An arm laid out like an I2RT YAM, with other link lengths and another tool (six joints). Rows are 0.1 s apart.
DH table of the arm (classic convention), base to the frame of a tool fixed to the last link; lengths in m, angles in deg. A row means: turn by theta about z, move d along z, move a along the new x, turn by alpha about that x. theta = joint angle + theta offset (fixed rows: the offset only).
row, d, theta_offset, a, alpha
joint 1, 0.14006, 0.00, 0.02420, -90.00
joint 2, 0.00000, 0.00, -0.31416, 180.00
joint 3, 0.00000, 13.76, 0.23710, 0.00
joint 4, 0.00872, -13.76, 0.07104, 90.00
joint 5, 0.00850, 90.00, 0.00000, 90.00
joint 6, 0.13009, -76.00, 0.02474, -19.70
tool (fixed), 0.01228, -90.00, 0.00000, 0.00
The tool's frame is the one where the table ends.
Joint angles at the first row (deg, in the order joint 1, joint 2, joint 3, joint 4, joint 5, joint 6):
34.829, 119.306, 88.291, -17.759, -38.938, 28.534
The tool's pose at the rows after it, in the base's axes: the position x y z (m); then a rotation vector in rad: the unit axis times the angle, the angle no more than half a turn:
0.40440 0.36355 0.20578 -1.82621 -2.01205 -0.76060
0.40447 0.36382 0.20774 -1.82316 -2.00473 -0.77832
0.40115 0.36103 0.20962 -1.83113 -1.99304 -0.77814
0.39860 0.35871 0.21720 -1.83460 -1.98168 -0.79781
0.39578 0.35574 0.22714 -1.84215 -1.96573 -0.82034
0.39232 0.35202 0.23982 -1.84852 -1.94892 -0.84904
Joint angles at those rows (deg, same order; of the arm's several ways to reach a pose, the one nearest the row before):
35.026, 119.284, 88.268, -16.468, -39.331, 29.322
35.026, 118.956, 87.633, -15.178, -39.462, 29.803
35.026, 117.974, 86.369, -14.567, -39.353, 30.524
35.025, 116.597, 85.407, -13.803, -39.223, 31.288
35.025, 114.913, 84.488, -13.147, -38.939, 32.337
35.004, 112.879, 83.591, -12.600, -38.632, 33.408

